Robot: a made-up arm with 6 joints. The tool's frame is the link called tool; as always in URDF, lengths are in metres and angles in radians. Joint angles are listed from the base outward.
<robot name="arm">
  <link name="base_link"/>
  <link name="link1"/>
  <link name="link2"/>
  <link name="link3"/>
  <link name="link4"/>
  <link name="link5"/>
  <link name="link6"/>
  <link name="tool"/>
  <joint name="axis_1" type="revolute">
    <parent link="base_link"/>
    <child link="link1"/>
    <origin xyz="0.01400 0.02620 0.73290" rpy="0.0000 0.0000 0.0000"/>
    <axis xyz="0 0 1"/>
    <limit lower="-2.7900" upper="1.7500"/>
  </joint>
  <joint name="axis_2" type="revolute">
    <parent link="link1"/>
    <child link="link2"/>
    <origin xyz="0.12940 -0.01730 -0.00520" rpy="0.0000 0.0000 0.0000"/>
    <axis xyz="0 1 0"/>
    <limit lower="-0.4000" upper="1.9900"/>
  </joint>
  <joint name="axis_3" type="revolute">
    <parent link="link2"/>
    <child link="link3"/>
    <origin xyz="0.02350 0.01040 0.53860" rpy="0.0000 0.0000 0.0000"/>
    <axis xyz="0 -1 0"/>
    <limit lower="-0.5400" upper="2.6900"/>
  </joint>
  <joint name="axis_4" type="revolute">
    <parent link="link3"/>
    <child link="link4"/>
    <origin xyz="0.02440 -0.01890 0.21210" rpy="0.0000 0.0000 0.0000"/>
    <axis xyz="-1 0 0"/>
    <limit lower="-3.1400" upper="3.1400"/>
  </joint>
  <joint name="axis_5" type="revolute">
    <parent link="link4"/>
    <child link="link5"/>
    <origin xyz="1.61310 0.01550 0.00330" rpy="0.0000 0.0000 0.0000"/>
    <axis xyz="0 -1 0"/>
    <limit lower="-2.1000" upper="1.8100"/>
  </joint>
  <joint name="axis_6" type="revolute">
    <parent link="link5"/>
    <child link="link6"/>
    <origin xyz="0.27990 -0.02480 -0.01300" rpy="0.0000 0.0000 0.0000"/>
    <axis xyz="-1 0 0"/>
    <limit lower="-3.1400" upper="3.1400"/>
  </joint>
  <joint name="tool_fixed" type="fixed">
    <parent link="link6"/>
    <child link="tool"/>
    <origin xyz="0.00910 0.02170 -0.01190" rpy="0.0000 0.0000 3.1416"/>
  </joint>
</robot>
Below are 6 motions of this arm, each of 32 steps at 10 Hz.
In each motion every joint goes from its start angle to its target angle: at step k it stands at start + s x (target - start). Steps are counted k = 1, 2, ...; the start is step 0. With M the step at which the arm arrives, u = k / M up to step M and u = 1 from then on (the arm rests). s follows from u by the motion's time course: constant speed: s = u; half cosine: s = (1 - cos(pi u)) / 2; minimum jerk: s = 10 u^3 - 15 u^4 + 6 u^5.
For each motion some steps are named. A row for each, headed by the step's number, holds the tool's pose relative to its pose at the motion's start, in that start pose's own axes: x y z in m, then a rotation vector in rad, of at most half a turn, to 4 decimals.
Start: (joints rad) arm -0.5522 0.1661 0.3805 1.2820 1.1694 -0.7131
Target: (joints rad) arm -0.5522 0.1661 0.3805 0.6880 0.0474 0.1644
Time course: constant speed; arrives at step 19
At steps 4, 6, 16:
4: 0.0108 0.0682 -0.0359 0.1215 -0.1287 -0.2258
6: 0.0237 0.0982 -0.0558 0.1705 -0.2109 -0.3248
16: 0.1398 0.1765 -0.1661 0.2812 -0.7554 -0.6228

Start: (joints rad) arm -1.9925 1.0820 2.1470 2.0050 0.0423 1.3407
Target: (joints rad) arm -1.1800 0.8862 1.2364 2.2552 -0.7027 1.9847
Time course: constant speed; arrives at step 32
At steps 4, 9, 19, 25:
4: -0.0254 0.1549 0.1173 0.0254 0.0552 0.0171
9: -0.0271 0.3825 0.2375 0.0707 0.1247 0.0199
19: 0.0801 0.9105 0.3651 0.2017 0.2422 -0.0317
25: 0.2184 1.2410 0.3605 0.3012 0.2851 -0.0915

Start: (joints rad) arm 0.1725 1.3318 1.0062 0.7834 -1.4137 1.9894
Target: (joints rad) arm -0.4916 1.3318 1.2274 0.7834 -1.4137 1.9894
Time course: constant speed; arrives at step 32
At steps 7, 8, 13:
7: -0.1740 -0.1915 -0.2133 -0.1375 0.0459 0.0493
8: -0.1989 -0.2221 -0.2411 -0.1572 0.0520 0.0567
13: -0.3222 -0.3864 -0.3692 -0.2554 0.0809 0.0951

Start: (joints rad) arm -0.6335 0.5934 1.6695 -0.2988 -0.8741 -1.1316
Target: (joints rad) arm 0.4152 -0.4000 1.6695 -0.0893 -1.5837 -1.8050
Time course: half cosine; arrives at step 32
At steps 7, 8, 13, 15, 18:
7: 0.1810 -0.1867 -0.1295 -0.0640 -0.1013 0.0573
8: 0.2406 -0.2348 -0.1586 -0.0836 -0.1303 0.0730
13: 0.6650 -0.4644 -0.2466 -0.2181 -0.3108 0.1624
15: 0.8735 -0.5226 -0.2300 -0.2869 -0.3928 0.1974
18: 1.1823 -0.5488 -0.1395 -0.4001 -0.5174 0.2422

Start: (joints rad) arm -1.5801 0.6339 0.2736 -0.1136 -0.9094 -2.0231
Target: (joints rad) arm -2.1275 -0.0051 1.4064 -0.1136 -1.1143 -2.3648
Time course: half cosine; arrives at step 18
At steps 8, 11, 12, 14, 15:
8: 1.3888 -0.3609 0.1787 -0.2543 -0.2586 0.6213
11: 2.2307 -0.0559 0.3610 -0.3552 -0.4029 1.0224
12: 2.4484 0.1140 0.4038 -0.3734 -0.4448 1.1466
14: 2.7513 0.4653 0.4497 -0.3878 -0.5126 1.3563
15: 2.8415 0.6145 0.4569 -0.3874 -0.5372 1.4351

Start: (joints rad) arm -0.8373 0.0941 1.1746 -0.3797 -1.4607 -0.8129
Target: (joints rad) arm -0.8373 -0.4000 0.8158 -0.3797 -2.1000 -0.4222
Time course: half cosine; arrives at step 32
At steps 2, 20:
2: 0.0043 0.0004 -0.0028 0.0042 -0.0034 -0.0035
20: 0.3221 0.0626 -0.2149 0.3019 -0.2752 -0.2265

